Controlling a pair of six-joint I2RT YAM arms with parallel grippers.
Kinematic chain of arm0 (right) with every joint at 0, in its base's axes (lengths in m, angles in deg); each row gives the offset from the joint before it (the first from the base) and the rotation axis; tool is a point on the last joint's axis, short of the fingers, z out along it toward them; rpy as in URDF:
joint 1: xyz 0 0 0.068 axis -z
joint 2: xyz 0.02 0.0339 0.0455 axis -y
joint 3: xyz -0.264 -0.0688 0 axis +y
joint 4: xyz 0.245 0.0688 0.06 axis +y
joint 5: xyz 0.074 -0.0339 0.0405 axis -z
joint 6: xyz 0.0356 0 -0.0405 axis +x
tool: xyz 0 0 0 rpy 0 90 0
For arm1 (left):
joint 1: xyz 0 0 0.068 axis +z
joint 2: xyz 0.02 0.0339 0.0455 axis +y
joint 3: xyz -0.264 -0.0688 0 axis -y
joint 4: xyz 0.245 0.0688 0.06 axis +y
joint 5: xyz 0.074 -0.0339 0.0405 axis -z
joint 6: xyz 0.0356 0 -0.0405 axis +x
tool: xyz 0 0 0 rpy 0 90 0
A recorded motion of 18 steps. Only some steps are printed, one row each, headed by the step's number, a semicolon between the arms.
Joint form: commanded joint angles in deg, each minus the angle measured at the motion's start. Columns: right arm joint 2, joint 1, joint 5, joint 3, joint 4, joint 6; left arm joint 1, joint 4, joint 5, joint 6, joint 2, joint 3.
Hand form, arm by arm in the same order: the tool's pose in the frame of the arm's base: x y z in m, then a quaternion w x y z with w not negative. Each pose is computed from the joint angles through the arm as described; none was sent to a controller.
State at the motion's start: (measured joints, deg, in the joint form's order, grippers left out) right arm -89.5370 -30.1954 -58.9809 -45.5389 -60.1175 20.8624; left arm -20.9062 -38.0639 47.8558 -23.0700 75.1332 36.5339
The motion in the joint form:
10: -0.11 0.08 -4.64 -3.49 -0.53 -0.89; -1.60 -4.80 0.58 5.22 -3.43 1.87
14: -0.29 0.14 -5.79 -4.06 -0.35 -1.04; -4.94 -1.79 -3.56 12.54 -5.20 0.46
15: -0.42 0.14 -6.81 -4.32 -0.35 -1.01; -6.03 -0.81 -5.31 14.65 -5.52 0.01
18: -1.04 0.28 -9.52 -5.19 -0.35 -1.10; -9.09 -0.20 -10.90 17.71 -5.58 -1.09
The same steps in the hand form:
10: 0.2675 0.1921 0.2943 0.50284 -0.47324 0.44716 0.56854; 0.2403 -0.1284 0.2960 0.56229 0.33690 0.57566 -0.48883
14: 0.2684 0.1925 0.2959 0.49901 -0.48071 0.44181 0.56984; 0.2289 -0.1385 0.2906 0.58056 0.36151 0.57116 -0.45391
15: 0.2684 0.1928 0.2964 0.49419 -0.48675 0.43784 0.57197; 0.2261 -0.1419 0.2877 0.58493 0.36621 0.57327 -0.44171
18: 0.2701 0.1936 0.2972 0.48222 -0.50258 0.42765 0.57619; 0.2201 -0.1517 0.2806 0.59618 0.36454 0.58152 -0.41655

